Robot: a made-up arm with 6 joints.
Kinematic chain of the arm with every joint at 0, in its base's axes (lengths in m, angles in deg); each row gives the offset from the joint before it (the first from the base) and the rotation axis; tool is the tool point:
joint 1: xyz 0 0 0.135 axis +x
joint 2: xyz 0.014 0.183 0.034 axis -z
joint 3: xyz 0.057 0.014 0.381 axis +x
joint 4: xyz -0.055 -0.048 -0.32 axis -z
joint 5: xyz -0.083 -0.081 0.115 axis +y
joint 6: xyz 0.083 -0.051 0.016 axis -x
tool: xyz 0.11 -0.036 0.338
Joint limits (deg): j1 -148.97..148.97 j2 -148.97..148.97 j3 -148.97..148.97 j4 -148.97..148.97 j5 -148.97..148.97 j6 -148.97..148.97
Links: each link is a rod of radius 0.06 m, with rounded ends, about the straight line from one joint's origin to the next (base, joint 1, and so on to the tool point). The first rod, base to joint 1, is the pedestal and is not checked.
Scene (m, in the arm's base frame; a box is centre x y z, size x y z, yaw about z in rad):
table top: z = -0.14
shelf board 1: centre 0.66 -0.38 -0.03 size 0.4 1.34 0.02 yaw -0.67
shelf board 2: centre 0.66 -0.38 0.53 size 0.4 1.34 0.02 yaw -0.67
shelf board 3: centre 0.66 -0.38 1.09 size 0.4 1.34 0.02 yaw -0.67
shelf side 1: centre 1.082 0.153 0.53 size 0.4 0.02 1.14 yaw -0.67
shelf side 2: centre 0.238 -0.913 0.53 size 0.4 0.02 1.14 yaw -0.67
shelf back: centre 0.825 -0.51 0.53 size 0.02 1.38 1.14 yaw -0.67
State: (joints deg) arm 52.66 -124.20 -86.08 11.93 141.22 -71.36
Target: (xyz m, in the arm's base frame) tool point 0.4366 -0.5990 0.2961
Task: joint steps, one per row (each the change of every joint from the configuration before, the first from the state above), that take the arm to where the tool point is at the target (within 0.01 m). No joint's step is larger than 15 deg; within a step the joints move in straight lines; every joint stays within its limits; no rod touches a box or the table.
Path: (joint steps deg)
1: -12.08 6.75 -2.31 4.70 1.94 -9.57
2: -12.08 6.74 -2.30 4.70 1.94 -9.57
3: -12.09 6.75 -2.31 4.69 1.93 -9.57
4: -12.08 6.75 -2.31 4.70 1.94 -9.58
5: 4.09 0.44 7.84 12.16 0.00 -4.05
6: 4.10 0.45 7.84 12.16 0.00 -4.06
7: 4.09 0.44 7.84 12.15 0.00 -4.05
8: 12.20 -2.88 -1.85 -8.72 0.00 9.89
9: 12.20 -2.88 -1.86 -8.71 0.00 9.89
10: 12.19 -2.88 -1.85 -8.72 0.00 9.89

